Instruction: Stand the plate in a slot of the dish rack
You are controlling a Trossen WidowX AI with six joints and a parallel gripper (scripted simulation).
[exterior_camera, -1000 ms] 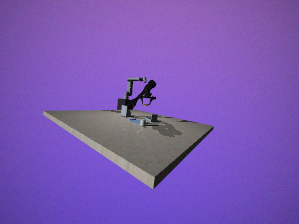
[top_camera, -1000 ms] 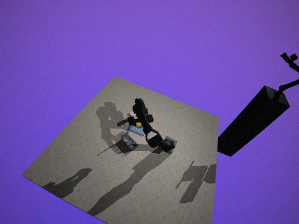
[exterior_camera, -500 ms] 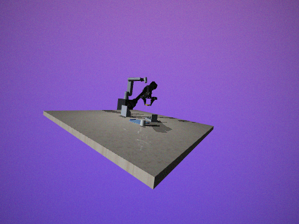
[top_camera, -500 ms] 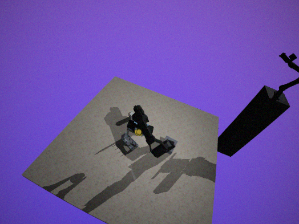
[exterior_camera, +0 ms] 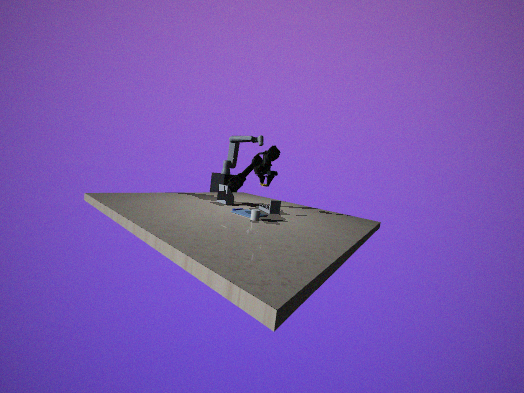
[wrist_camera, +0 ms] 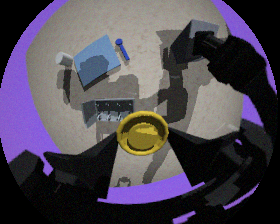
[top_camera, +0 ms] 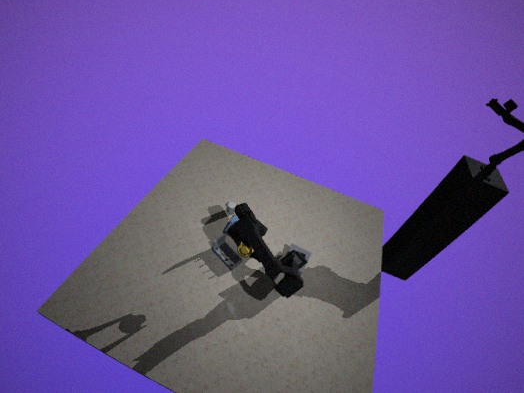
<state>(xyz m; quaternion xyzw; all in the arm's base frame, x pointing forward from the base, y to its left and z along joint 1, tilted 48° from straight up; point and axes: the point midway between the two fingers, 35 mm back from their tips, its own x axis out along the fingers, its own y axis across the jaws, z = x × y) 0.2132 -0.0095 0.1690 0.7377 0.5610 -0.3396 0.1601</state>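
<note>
Right now the grey dish rack is 8 cm ahead of my gripper tip, 3 cm to the right of it and 13 cm below it. From my gripper tip the other things lie so: blue spoon (2 cm behind, 21 cm to the right, 15 cm below); then yellow plate (1 cm above); then light blue mat (8 cm ahead, 22 cm to the right, 15 cm below).
</note>
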